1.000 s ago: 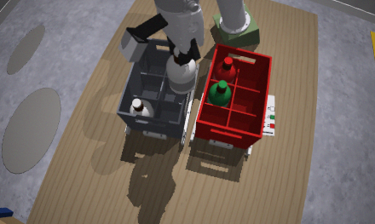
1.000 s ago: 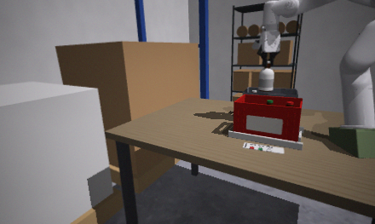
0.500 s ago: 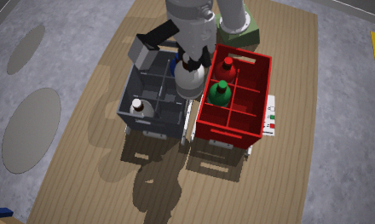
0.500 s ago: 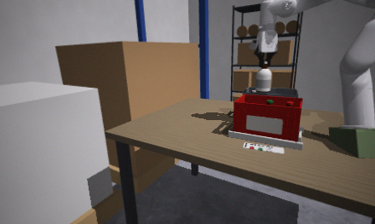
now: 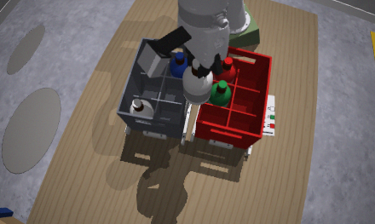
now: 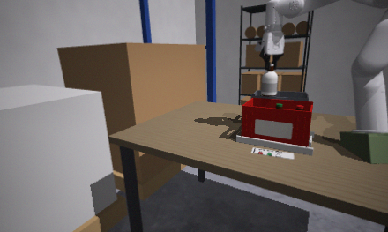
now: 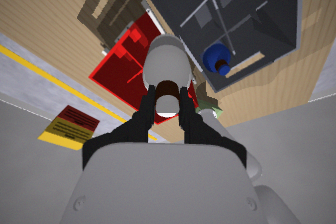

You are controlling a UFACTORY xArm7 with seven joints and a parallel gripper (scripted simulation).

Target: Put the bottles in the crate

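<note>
Right now the green bottle is 5 cm behind my hand, 8 cm to the left of it and 25 cm below it. Also, from my hand: red crate (4 cm behind, 12 cm to the left, 25 cm below); blue-label bottle (14 cm behind, 6 cm to the right, 25 cm below); grey crate (5 cm behind, 12 cm to the right, 25 cm below).
</note>
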